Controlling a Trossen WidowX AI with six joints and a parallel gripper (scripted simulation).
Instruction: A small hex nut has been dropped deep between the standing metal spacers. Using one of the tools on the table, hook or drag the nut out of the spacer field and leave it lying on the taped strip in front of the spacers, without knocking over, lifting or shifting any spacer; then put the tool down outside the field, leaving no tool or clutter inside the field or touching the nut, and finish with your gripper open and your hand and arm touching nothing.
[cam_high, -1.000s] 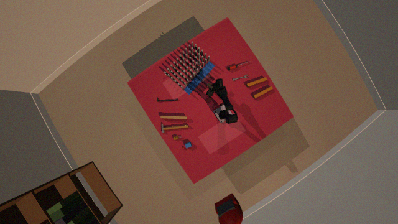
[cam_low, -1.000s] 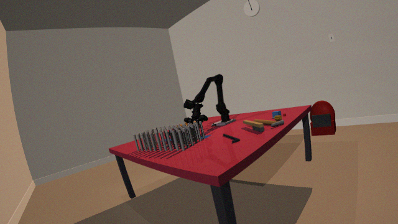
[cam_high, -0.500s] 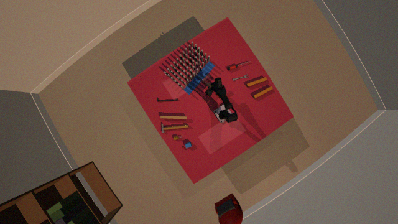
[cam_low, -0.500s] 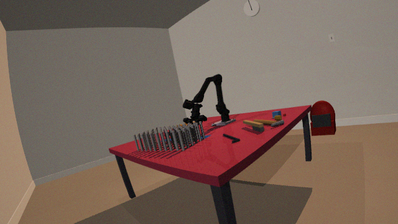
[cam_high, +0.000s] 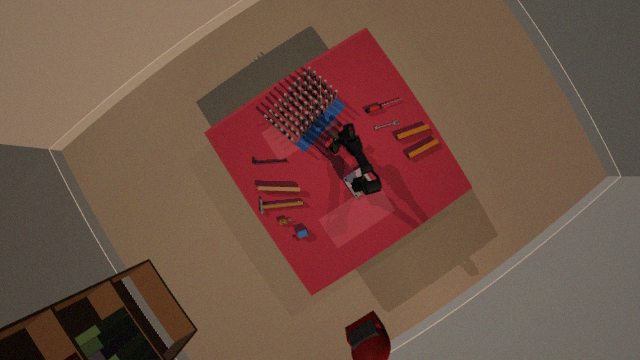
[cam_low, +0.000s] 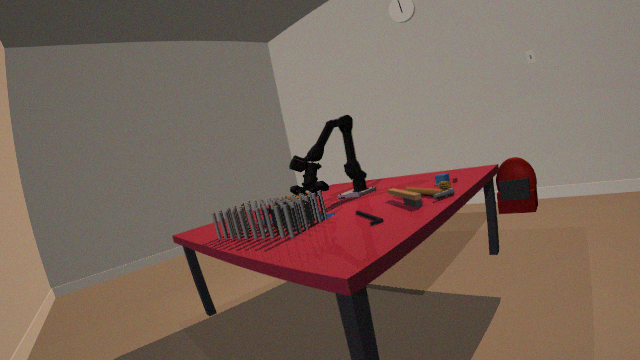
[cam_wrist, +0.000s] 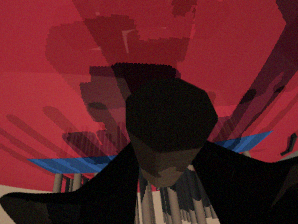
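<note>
My gripper tip is 120 mm short of the blue taped strip, 40 mm to the right of it and 30 mm above it. From my gripper tip the other things lie so: yellow item 530 mm to the left, 320 mm behind, 10 mm below; then wrench 340 mm to the right, 80 mm behind, 30 mm below; then blue cube 460 mm to the left, 440 mm behind, 10 mm below.
</note>
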